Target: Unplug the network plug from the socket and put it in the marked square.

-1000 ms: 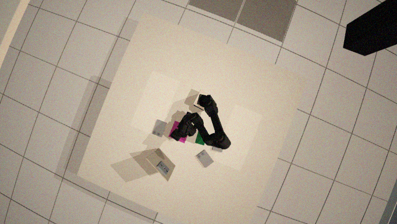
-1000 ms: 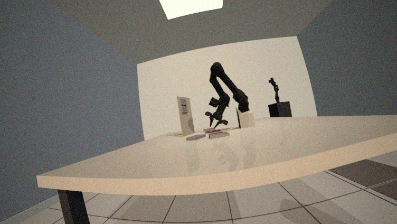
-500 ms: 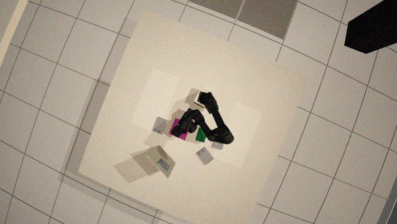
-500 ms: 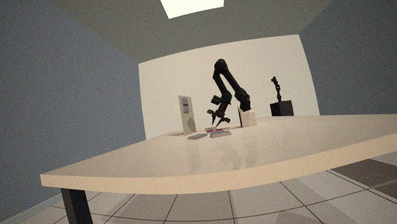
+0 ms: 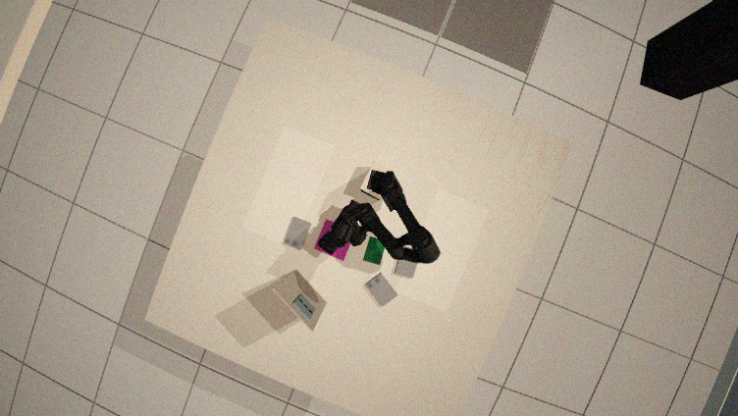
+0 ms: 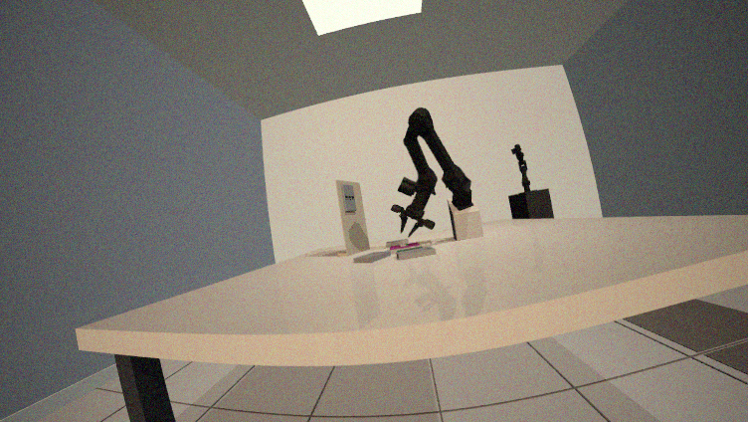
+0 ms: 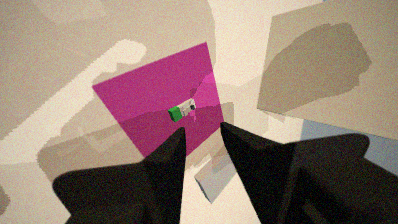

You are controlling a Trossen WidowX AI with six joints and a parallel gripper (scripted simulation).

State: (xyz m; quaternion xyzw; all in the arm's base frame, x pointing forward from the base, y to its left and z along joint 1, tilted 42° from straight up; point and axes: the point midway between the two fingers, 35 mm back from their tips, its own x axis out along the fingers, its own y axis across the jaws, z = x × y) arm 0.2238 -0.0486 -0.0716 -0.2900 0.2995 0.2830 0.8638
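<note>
My gripper tip is 10 mm short of the network plug and 40 mm above it. Also, from my gripper tip: upright panel 210 mm ahead, 30 mm to the right, 100 mm above; then magenta square 10 mm ahead, 40 mm below; then green square 10 mm ahead, 150 mm to the left, 40 mm below.
</note>
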